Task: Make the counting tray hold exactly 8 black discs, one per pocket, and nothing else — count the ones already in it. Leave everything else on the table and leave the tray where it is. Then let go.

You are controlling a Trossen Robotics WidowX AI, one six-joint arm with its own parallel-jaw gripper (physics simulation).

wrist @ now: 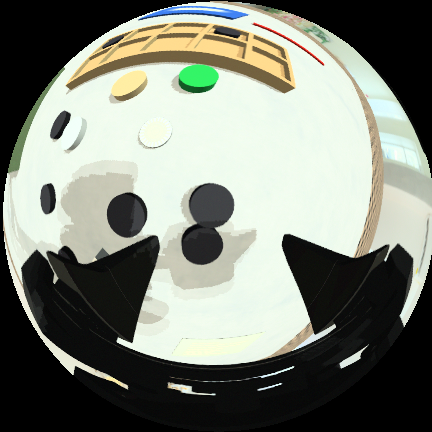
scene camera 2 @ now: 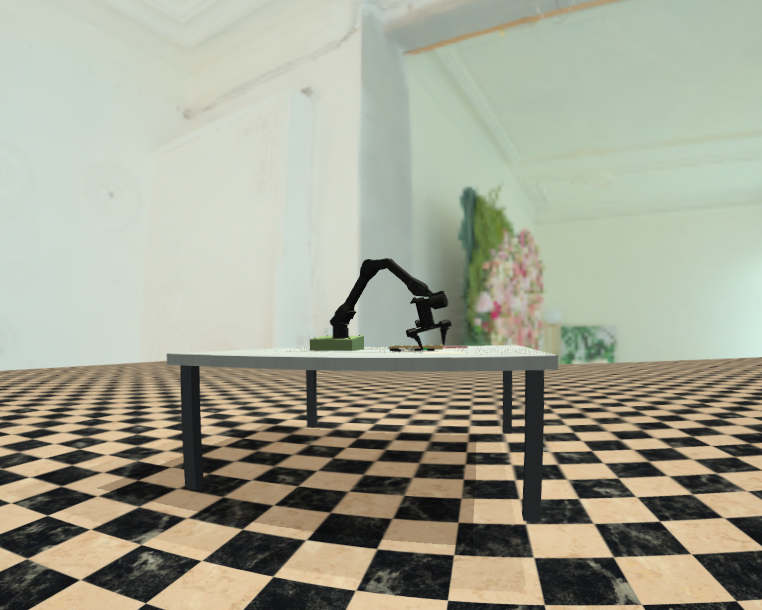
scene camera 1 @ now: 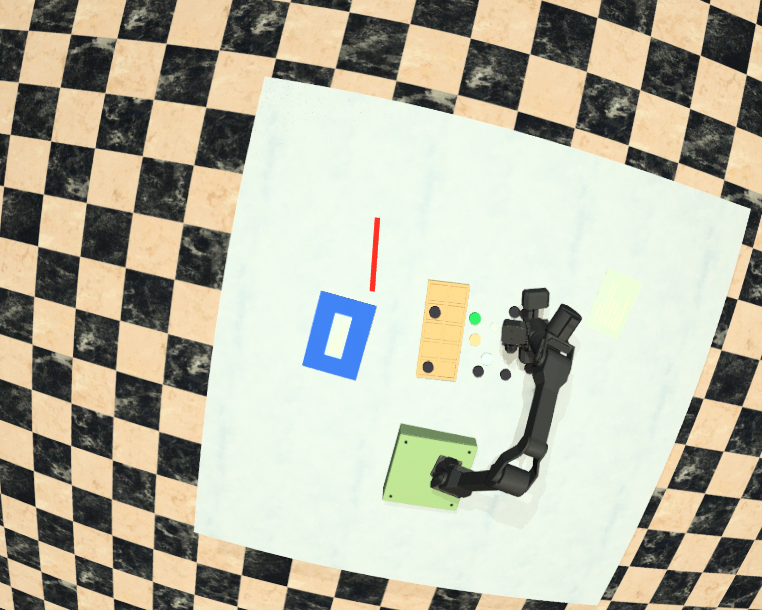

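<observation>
The tan counting tray (scene camera 1: 448,325) (wrist: 175,56) holds two black discs, one (scene camera 1: 434,312) (wrist: 227,32) in an upper pocket and one (scene camera 1: 427,367) (wrist: 113,41) in a lower pocket in scene camera 1. Several black discs lie loose right of it: one (scene camera 1: 477,371) (wrist: 60,125), one (scene camera 1: 505,374) (wrist: 48,198), one (scene camera 1: 514,311) (wrist: 211,205), and more in the wrist view, including one (wrist: 127,215) and one partly behind the left finger. My gripper (scene camera 2: 432,345) (wrist: 221,241) is open and empty, low over the table. A black disc (wrist: 202,245) shows between its fingertips, nearer the left one, its edge meeting its neighbour's.
Beside the tray lie a green disc (scene camera 1: 474,318) (wrist: 198,78), a tan disc (scene camera 1: 474,339) (wrist: 129,85), a cream disc (scene camera 1: 494,327) (wrist: 155,132) and a white disc (scene camera 1: 486,358) (wrist: 74,132). A blue frame (scene camera 1: 314,343), red bar (scene camera 1: 374,254) and pale yellow sheet (scene camera 1: 613,304) lie farther out.
</observation>
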